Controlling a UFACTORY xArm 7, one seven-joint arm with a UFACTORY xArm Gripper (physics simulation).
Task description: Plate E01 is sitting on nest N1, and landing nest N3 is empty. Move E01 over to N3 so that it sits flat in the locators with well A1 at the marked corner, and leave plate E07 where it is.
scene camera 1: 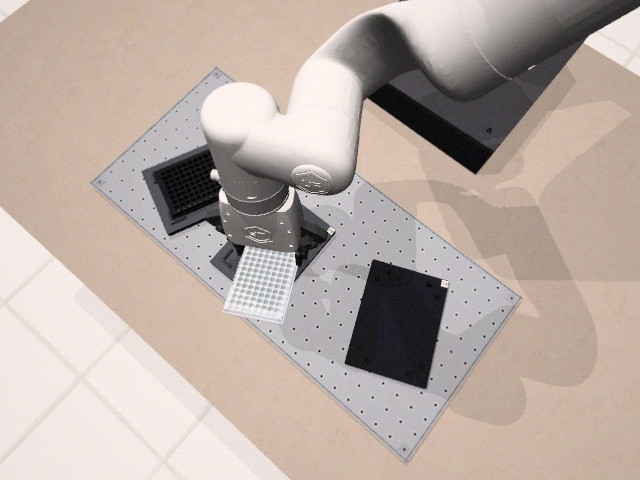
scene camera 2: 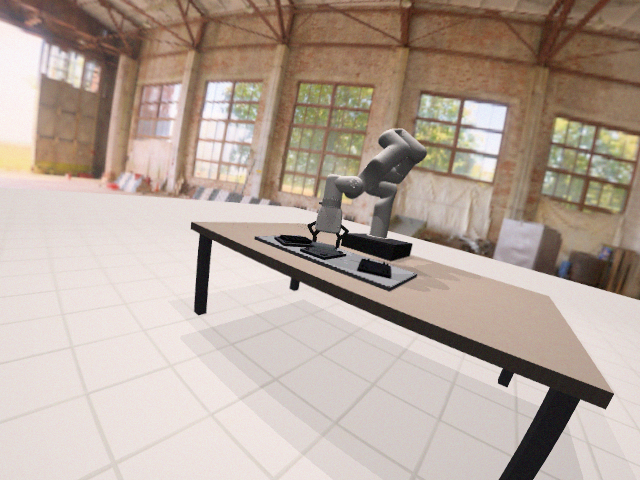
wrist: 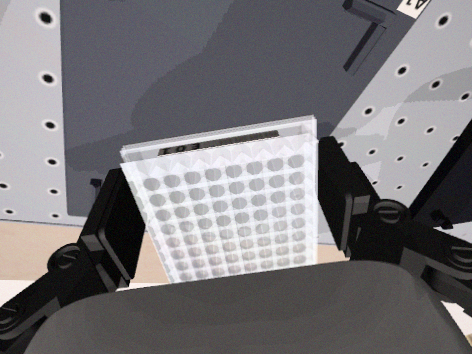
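The clear 96-well plate E01 (scene camera 1: 262,284) (wrist: 235,215) is held between the fingers of my gripper (scene camera 1: 268,254) (scene camera 2: 326,241) (wrist: 225,178). In the wrist view its end wall with the E01 label shows, and the plate looks tilted relative to the fingers. It is over the middle nest (scene camera 1: 219,263) (scene camera 2: 323,251) (wrist: 175,75), overhanging its front edge in scene camera 1; contact cannot be told. That nest's A1 mark (scene camera 1: 330,230) (wrist: 414,6) shows. The black plate E07 (scene camera 1: 186,183) (scene camera 2: 293,239) sits on the left nest. Nest numbers are not readable.
A black nest (scene camera 1: 395,325) (scene camera 2: 374,267) with small locators and its own corner mark (scene camera 1: 444,283) stands at the right. The nests stand on a perforated grey board (scene camera 1: 330,372) (scene camera 2: 395,283). The dark robot base (scene camera 1: 439,124) (scene camera 2: 395,250) is behind.
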